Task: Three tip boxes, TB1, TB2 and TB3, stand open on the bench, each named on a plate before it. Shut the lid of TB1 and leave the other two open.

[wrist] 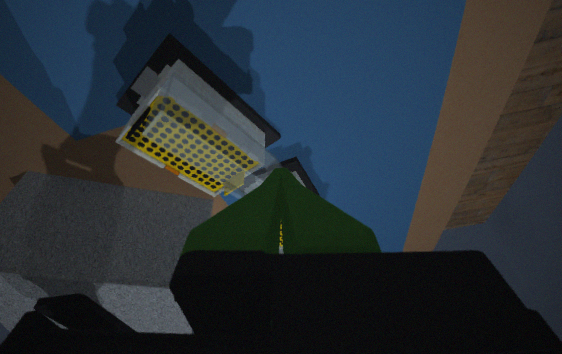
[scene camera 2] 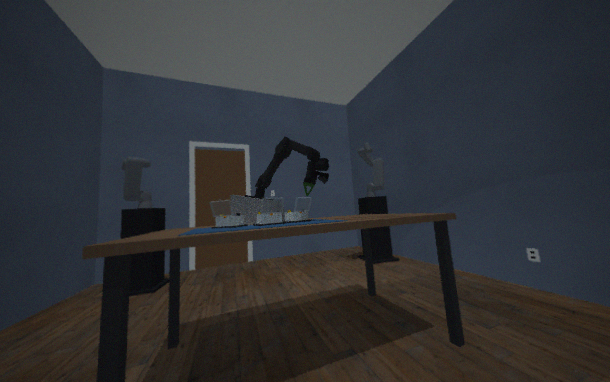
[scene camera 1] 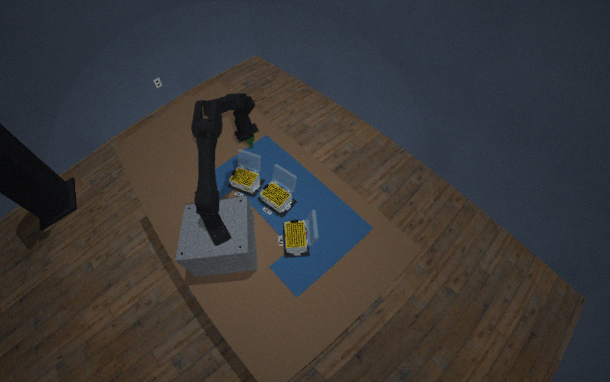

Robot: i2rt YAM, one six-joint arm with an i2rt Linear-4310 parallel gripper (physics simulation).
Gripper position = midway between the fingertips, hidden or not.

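I can see my gripper (wrist: 280, 177), and a tip box (scene camera 1: 258, 182) is in view as well.
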